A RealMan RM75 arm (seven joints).
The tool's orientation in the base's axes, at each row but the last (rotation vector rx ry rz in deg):
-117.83, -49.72, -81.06
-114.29, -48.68, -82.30
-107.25, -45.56, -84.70
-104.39, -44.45, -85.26
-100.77, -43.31, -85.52
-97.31, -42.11, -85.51
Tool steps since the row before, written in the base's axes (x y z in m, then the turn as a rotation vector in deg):
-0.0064, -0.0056, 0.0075, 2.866, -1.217, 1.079
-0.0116, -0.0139, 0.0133, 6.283, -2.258, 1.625
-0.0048, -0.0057, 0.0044, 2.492, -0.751, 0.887
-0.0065, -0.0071, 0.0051, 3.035, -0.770, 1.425
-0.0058, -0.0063, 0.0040, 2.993, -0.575, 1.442
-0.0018, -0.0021, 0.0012, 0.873, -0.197, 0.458
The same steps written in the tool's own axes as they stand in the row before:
0.0041, -0.0012, -0.0105, 1.484, 2.886, 0.571
0.0075, -0.0003, -0.0212, 2.621, 6.101, 1.766
0.0029, -0.0006, -0.0081, 1.288, 2.305, 0.767
0.0036, -0.0013, -0.0102, 1.914, 2.678, 1.000
0.0030, -0.0015, -0.0088, 1.923, 2.528, 1.132
0.0010, -0.0005, -0.0028, 0.599, 0.748, 0.304

